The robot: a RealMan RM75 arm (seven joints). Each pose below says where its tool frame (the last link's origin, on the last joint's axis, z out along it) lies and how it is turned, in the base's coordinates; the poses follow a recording.
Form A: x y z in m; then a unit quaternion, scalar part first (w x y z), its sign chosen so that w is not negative.
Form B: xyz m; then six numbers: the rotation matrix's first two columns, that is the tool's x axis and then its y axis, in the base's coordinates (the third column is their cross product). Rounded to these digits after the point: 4 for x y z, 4 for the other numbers.
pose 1, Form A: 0.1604 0.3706 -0.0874 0.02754 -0.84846 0.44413 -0.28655
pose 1, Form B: 0.1604 0.3706 -0.0874 0.4413 -0.7694 0.4618 -0.7379 -0.6040 -0.3013
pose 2, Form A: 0.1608 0.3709 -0.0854 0.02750 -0.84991 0.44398 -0.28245
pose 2, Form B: 0.1608 0.3709 -0.0854 0.4462 -0.7702 0.4557 -0.7392 -0.6043 -0.2975
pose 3, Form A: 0.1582 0.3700 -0.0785 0.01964 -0.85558 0.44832 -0.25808
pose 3, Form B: 0.1582 0.3700 -0.0785 0.4648 -0.7773 0.4240 -0.7570 -0.5972 -0.2650
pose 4, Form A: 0.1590 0.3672 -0.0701 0.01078 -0.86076 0.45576 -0.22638
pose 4, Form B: 0.1590 0.3672 -0.0701 0.4821 -0.7895 0.3799 -0.7797 -0.5843 -0.2249
